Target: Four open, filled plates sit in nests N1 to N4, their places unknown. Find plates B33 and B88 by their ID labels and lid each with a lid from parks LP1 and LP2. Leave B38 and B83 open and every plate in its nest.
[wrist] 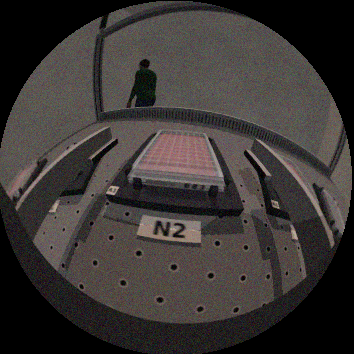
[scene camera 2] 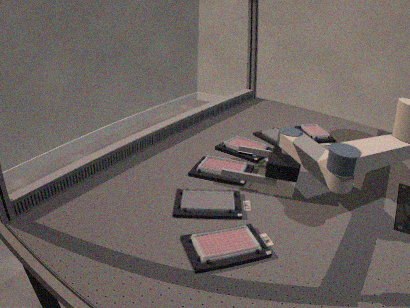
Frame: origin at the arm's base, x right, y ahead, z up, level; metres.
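Where they show: gripper, fingertip midpoint: [wrist: 180, 134] [scene camera 2: 231, 159].
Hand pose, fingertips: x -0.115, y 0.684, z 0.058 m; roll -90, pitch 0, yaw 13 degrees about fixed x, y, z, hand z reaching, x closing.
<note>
Things, the pixels of their top centre, and the offset from my fingertips. "*": a spot on its surface instead.
- pink plate at its top centre: [wrist: 180, 143] [scene camera 2: 222, 164] dx -0.006, dy +0.023, dz -0.019 m
- N2 label at a spot on its surface: [wrist: 169, 230] * dx +0.016, dy -0.072, dz -0.043 m
- front nest at a spot on its surface: [scene camera 2: 227, 242] * dx -0.310, dy -0.173, dz -0.020 m
- N2 at its top centre: [wrist: 290, 170] [scene camera 2: 245, 143] dx +0.173, dy +0.042, dz -0.019 m
- grey lid at its top centre: [scene camera 2: 208, 199] dx -0.178, dy -0.040, dz -0.027 m
- slotted ledge at a spot on its surface: [scene camera 2: 135, 147] * dx -0.059, dy +0.319, dz -0.024 m
My gripper [scene camera 2: 231, 160] [wrist: 180, 134] is open and empty, one finger to each side of the filled plate at N2. This pink plate [scene camera 2: 222, 164] [wrist: 176, 154] is open and sits in its dark nest [scene camera 2: 199, 175] [wrist: 172, 201] behind the N2 label [wrist: 169, 230]. Its ID label [wrist: 196, 186] is too blurred to read surely. Other pink plates stand in the front nest [scene camera 2: 227, 242], behind N2 [scene camera 2: 245, 144] and at the far back [scene camera 2: 315, 131]. One grey lid [scene camera 2: 207, 200] rests in a park between the front plate and N2; another [scene camera 2: 271, 135] is partly hidden behind the arm.
The pale arm [scene camera 2: 310, 155] reaches in from the right, low behind the row. In the wrist view, parts of neighbouring nests show beyond both fingers. A slotted ledge [scene camera 2: 135, 147] [wrist: 200, 118] runs along the table's edge. A person in green [wrist: 145, 86] stands beyond it.
</note>
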